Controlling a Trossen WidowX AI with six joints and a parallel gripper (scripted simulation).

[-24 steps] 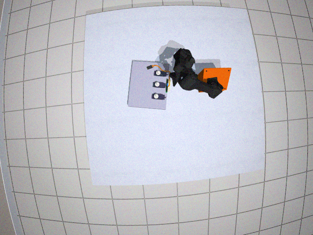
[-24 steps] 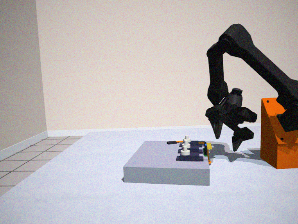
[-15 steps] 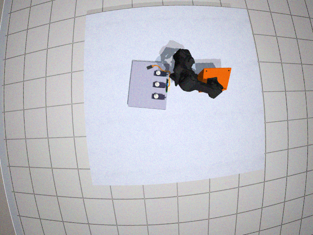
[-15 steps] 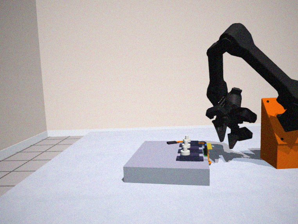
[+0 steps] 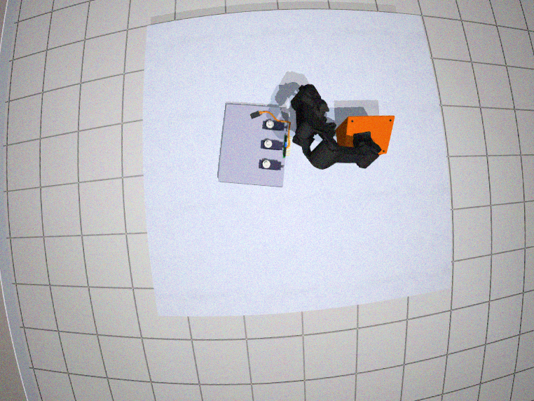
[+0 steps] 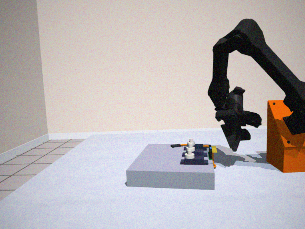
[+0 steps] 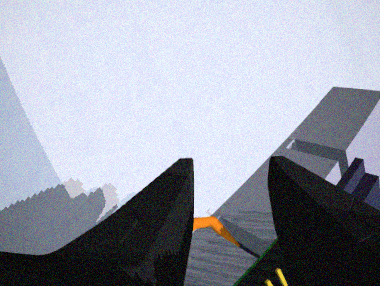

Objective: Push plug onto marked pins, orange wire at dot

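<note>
Right now my gripper tip is 7 cm short of the pale dot, 2 cm to the left of it and 1 cm below it. From my gripper tip the other things lie so: black pin header (7 cm ahead, 1 cm to the right); green board (7 cm ahead, 1 cm to the right, 2 cm below); blue band (7 cm ahead, 2 cm to the right, 1 cm above).
</note>
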